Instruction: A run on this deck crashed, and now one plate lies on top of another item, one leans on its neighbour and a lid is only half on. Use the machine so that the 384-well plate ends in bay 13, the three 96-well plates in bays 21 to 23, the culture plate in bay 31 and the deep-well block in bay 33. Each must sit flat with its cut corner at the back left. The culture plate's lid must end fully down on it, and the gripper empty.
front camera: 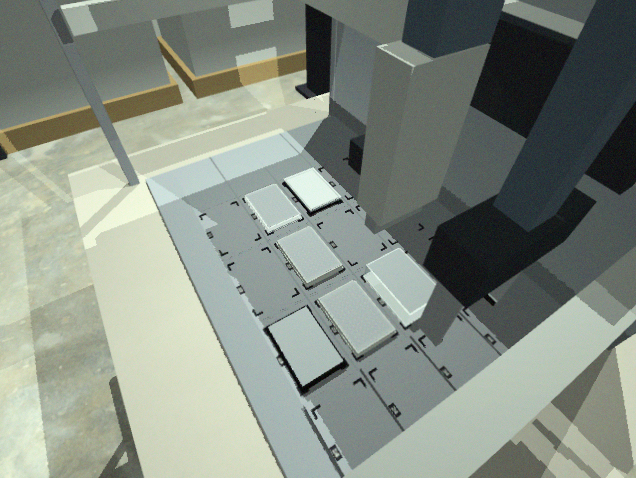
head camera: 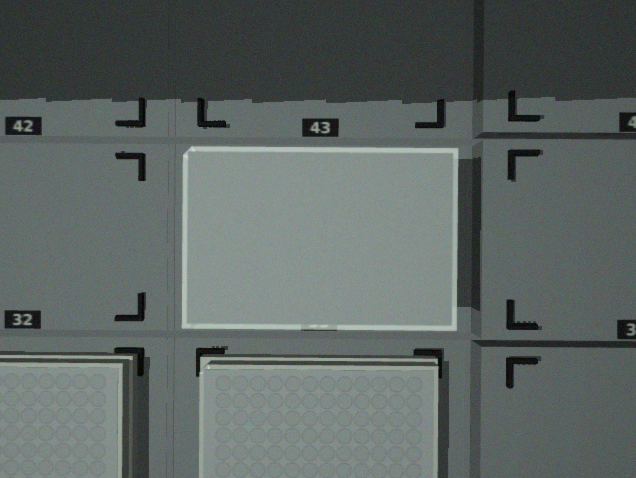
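Where they show: gripper, between the fingertips: [front camera: 458,313]; robot's base, origin of its link: [front camera: 201,216].
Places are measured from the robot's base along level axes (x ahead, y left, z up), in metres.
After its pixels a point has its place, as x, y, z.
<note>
In the front view the dark-edged plate [front camera: 307,348] {0.402, 0.043, 0.014} lies in bay 13. Three pale 96-well plates [front camera: 272,207] {0.073, 0.147, 0.014} [front camera: 310,255] {0.237, 0.149, 0.014} [front camera: 355,317] {0.398, 0.145, 0.014} lie in bays 21, 22 and 23; the bay 23 plate [head camera: 318,426] {0.392, 0.159, 0.014} shows its cut corner at the back left in the head view. The culture plate [front camera: 312,189] {0.071, 0.255, 0.016} is in bay 31 under a bright top; the fit of its lid is too small to judge. The tall deep-well block [front camera: 400,280] {0.391, 0.248, 0.042} [head camera: 318,236] {0.391, 0.258, 0.042} stands in bay 33, cut corner at the back left. My gripper's jaws cannot be made out clearly under the machine's bodies.
The beige column [front camera: 416,138] {0.419, 0.161, 0.390} and black housing [front camera: 488,246] {0.533, 0.153, 0.350} hang over the deck, behind and right of the deep-well block. Part of the back right deck is hidden. A slanted grey post [front camera: 100,110] {-0.207, -0.101, 0.197} stands at the deck's left. Black corner marks frame the bays.
</note>
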